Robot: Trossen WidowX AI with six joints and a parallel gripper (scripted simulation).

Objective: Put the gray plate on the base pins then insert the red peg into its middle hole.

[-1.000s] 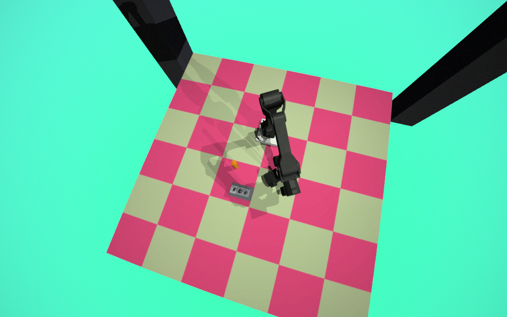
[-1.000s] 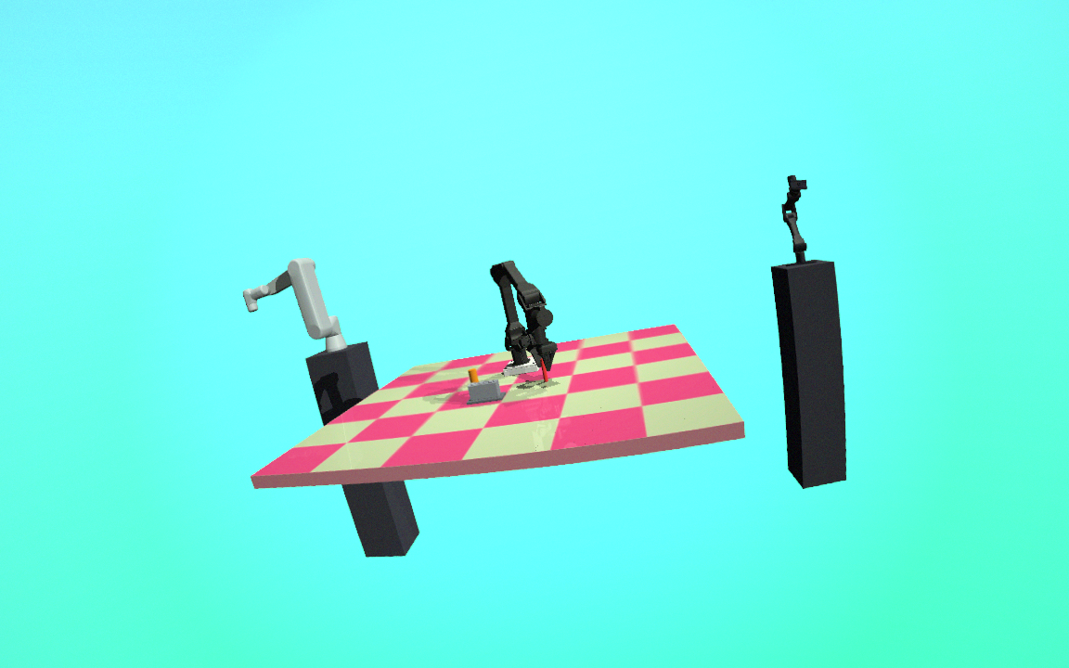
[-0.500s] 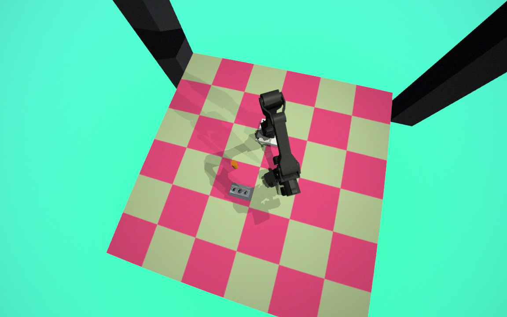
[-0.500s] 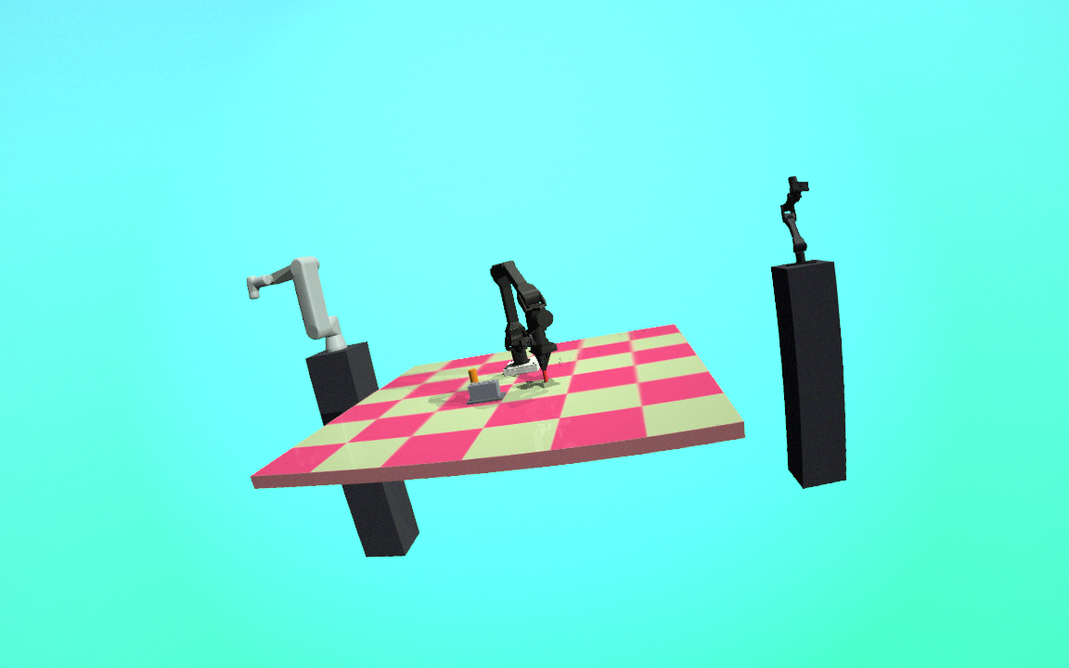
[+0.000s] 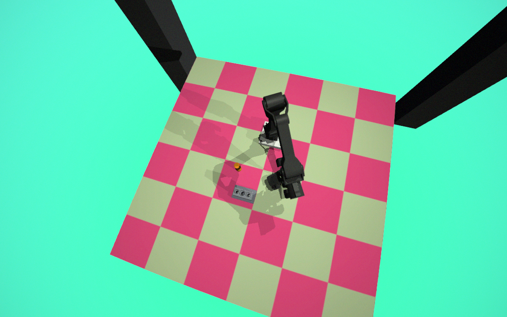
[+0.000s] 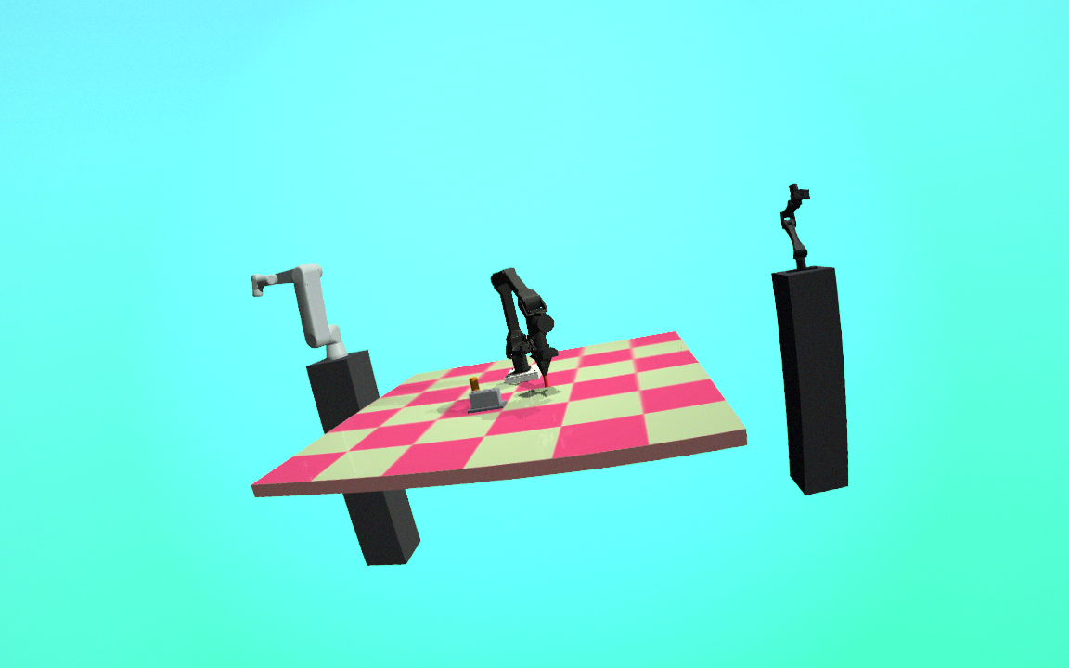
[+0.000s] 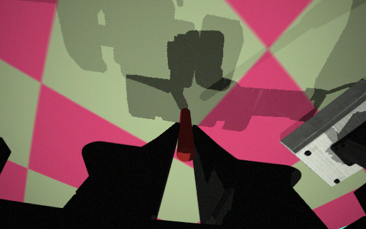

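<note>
Right now my gripper tip is 19 cm to the left of the gray plate and 12 cm short of it. Also, from my gripper tip: red peg: right at my gripper tip; then orange peg: 25 cm to the right, 1 cm below, 1 cm behind; then base: 19 cm to the right, 12 cm ahead, 4 cm below.
</note>
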